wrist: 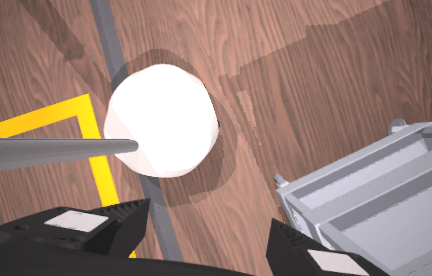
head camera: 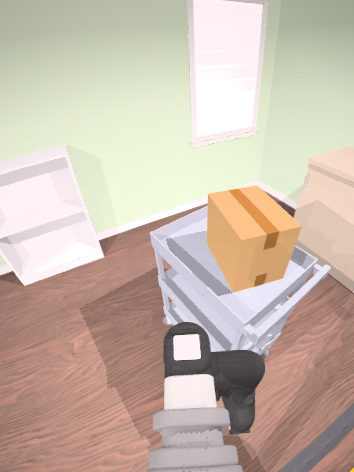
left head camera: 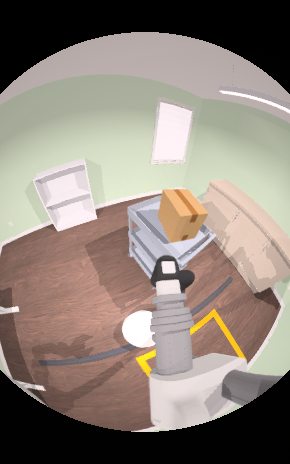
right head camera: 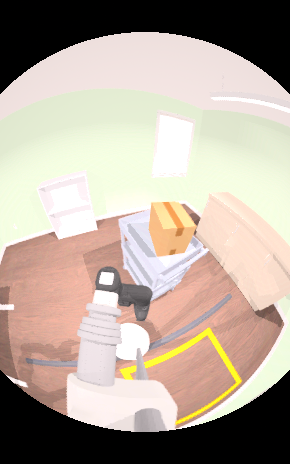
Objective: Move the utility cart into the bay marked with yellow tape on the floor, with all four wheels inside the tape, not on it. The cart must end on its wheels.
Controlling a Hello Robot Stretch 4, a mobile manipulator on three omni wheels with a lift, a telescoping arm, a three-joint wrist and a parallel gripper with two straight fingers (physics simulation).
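Pixels of known places: gripper, between the fingertips: [wrist: 208, 227]; robot's base, origin of its link: [wrist: 169, 124] [left head camera: 141, 327] [right head camera: 128, 340].
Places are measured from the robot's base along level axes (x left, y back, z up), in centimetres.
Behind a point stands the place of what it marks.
Observation:
The pale grey utility cart [head camera: 240, 307] @(x -20.6, y -56.8, z 76.6 cm) [left head camera: 175, 247] @(x -22.8, y -59.2, z 76.6 cm) [right head camera: 155, 265] @(x -18.1, y -55.9, z 76.6 cm) [wrist: 380, 220] @(x -17.1, y -66.0, z 44.4 cm) stands upright on its wheels, outside the tape, with its handle [head camera: 292, 300] @(x -37.7, y -53.3, z 83.6 cm) at the near right side. A brown cardboard box [head camera: 250, 240] @(x -22.3, y -64.4, z 103.3 cm) [left head camera: 181, 215] @(x -20.3, y -64.3, z 104.1 cm) [right head camera: 171, 229] @(x -24.7, y -65.0, z 103.3 cm) rests in its top tray. The yellow tape [left head camera: 230, 334] @(x -117.1, y 35.6, z -2.0 cm) [right head camera: 224, 355] @(x -116.3, y 37.1, z -2.7 cm) [wrist: 104, 182] @(x -29.6, y 25.0, z -2.7 cm) outlines the bay at the lower right in both side head views; my arm hides part of it. My gripper [wrist: 208, 227] @(x -8.7, y -22.3, z 92.2 cm) is open and empty, pointing down, on the near side of the cart and apart from it. Its fingertips are hidden in the left head view.
A dark grey strip [left head camera: 212, 296] @(x -96.6, y -27.9, z -1.3 cm) [right head camera: 200, 322] @(x -84.8, y -18.3, z -2.2 cm) [wrist: 165, 235] @(x -47.6, y -5.4, z -1.4 cm) crosses the floor between cart and bay. A round white body [left head camera: 137, 328] @(x 5.0, y -0.5, z 18.7 cm) [right head camera: 134, 341] @(x -6.2, y -0.5, z 18.7 cm) [wrist: 162, 120] @(x 0.5, y -1.3, z 18.7 cm), apparently my base, stands over it. A beige cabinet [head camera: 327, 220] @(x -115.8, y -144.2, z 46.8 cm) [left head camera: 240, 225] @(x -136.5, y -101.6, z 62.4 cm) stands right of the cart; a white shelf unit [head camera: 85, 215] @(x 93.0, y -194.2, z 33.5 cm) stands left.

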